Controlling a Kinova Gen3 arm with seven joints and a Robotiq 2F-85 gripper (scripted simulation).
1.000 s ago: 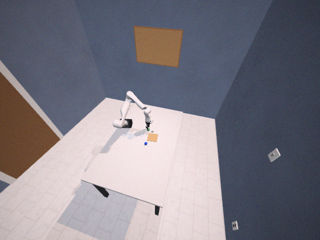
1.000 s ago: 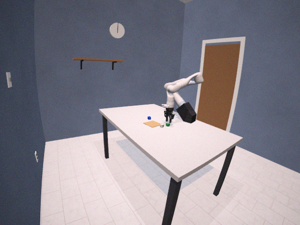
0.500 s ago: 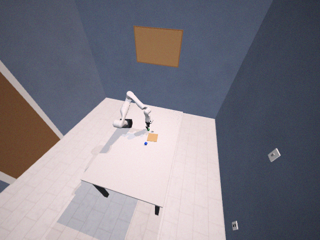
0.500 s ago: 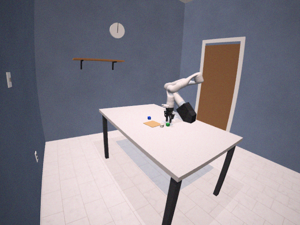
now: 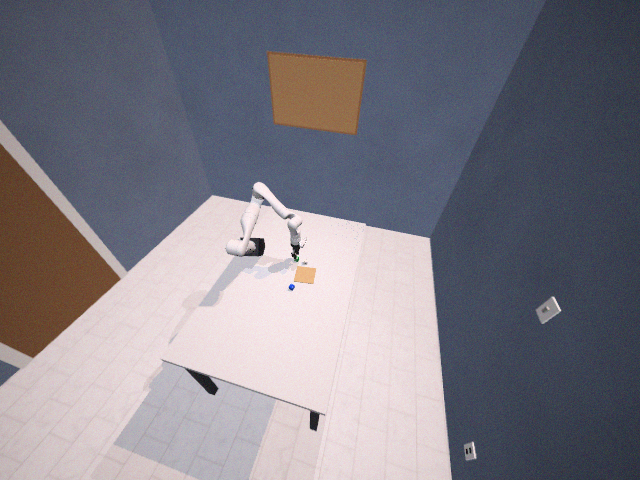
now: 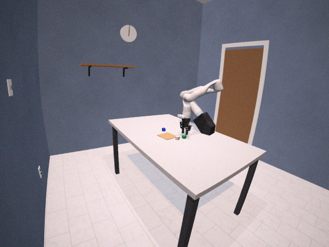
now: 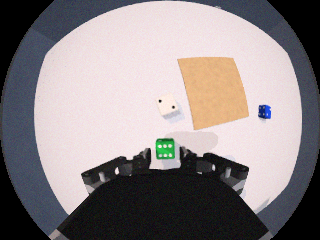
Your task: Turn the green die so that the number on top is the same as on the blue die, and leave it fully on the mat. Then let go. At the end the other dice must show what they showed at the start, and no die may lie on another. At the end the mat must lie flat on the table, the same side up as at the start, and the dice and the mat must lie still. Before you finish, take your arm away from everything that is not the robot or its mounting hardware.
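Right now my hand is 40 mm above the green die. From my hand the other things lie so: white die 70 mm ahead, 20 mm to the right, 40 mm below; then blue die 20 mm ahead, 260 mm to the right, 40 mm below; then tan mat 90 mm ahead, 130 mm to the right, 60 mm below.
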